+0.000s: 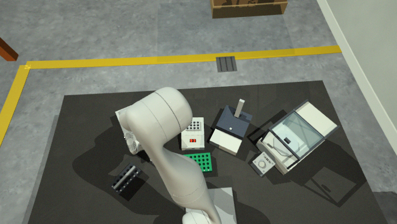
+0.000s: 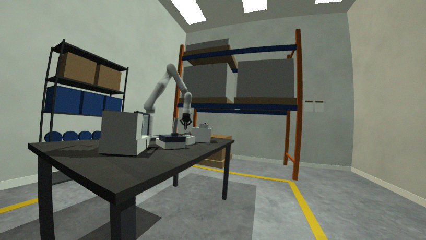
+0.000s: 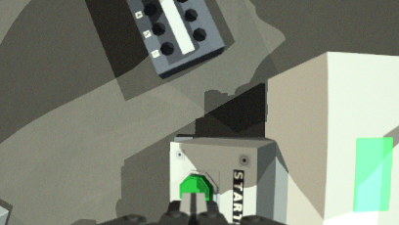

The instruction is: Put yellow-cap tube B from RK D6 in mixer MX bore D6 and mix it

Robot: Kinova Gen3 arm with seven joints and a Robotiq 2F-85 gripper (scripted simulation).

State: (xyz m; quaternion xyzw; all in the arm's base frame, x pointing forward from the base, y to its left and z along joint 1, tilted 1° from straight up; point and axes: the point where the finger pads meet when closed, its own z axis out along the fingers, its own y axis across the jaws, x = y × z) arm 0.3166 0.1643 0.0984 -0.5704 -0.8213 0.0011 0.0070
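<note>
The green start key lies 5 cm below my hand. From my hand the other things lie so: magnet block MG: 8 cm behind, 14 cm to the left, 10 cm below; then tube B: 21 cm ahead, 3 cm to the left, 4 cm above; then blue-capped tube: 4 cm behind, 16 cm to the right, 9 cm below.
</note>
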